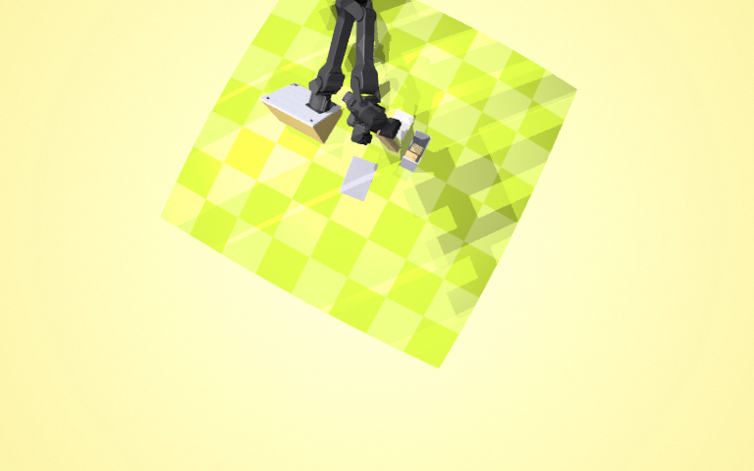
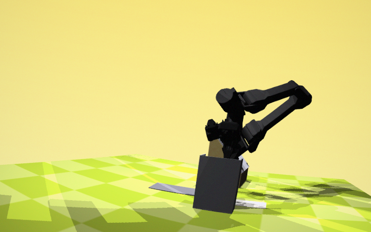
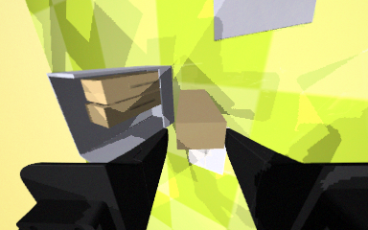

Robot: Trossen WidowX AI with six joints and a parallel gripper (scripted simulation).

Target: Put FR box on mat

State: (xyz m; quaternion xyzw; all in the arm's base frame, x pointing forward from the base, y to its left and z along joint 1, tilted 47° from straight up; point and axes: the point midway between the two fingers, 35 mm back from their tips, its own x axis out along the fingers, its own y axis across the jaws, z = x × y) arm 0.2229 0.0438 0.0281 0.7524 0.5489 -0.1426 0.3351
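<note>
The grey mat is 16 cm to the right of my gripper tip and 11 cm below it. Round my gripper tip: thin white slab: 11 cm below, 10 cm to the left, 1 cm ahead.
</note>
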